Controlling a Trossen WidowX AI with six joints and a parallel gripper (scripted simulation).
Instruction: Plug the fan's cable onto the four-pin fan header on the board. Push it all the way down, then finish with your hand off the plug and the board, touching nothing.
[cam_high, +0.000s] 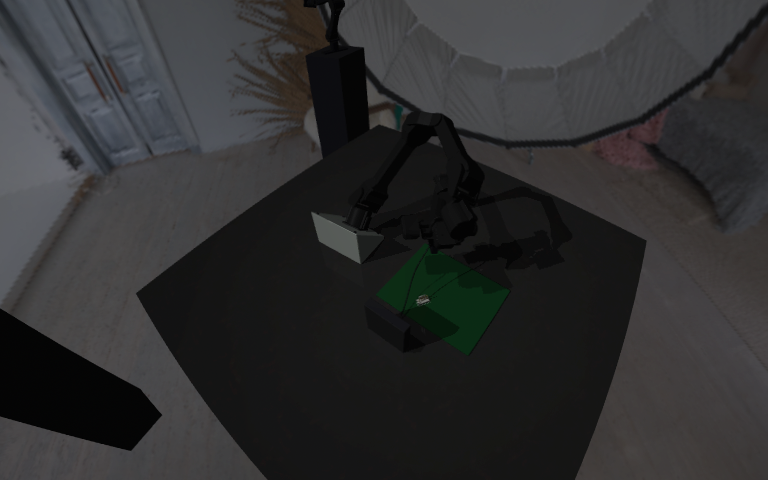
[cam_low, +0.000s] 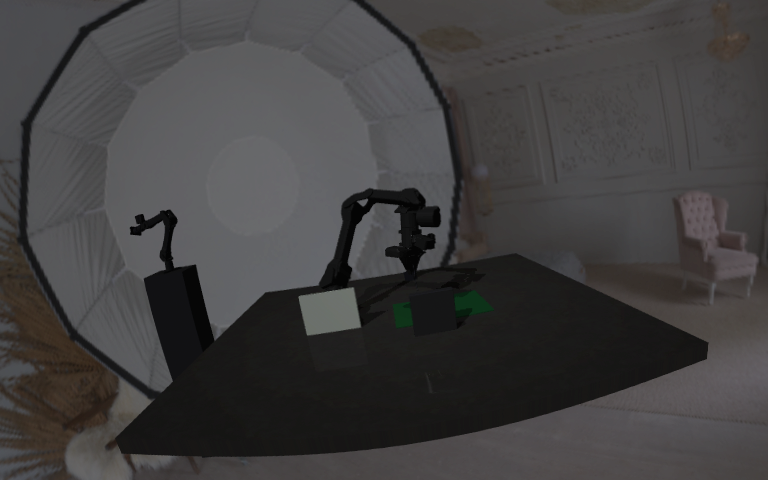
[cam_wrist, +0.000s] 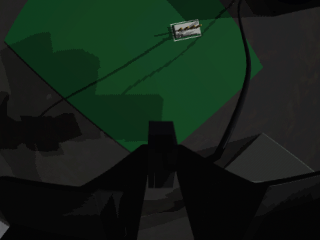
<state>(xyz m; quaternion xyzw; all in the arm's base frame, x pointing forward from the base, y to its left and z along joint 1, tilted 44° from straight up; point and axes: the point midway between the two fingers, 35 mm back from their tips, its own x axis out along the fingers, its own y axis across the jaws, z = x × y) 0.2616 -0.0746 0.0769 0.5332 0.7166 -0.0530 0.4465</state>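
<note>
Now: the green board 14 cm below my gripper tip, 7 cm ahead of it and 5 cm to the right of it. Round my gripper tip: fan box 23 cm to the right, 6 cm below; then black plug 1 cm to the left, 1 cm below, 1 cm behind.
</note>
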